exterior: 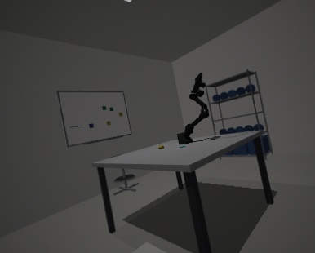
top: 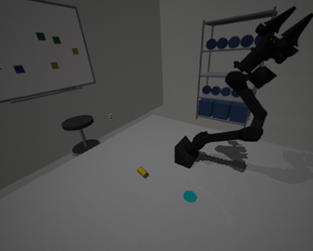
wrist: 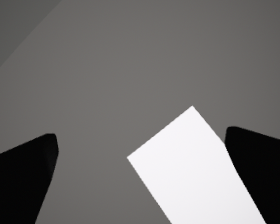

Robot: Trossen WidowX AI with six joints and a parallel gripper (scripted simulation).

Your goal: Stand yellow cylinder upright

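My gripper tip is 680 mm above the yellow tall cylinder, 460 mm to the left of it and 330 mm short of it. From my gripper tip the other things lie so: cyan circle 700 mm below, 290 mm ahead, 180 mm to the right.
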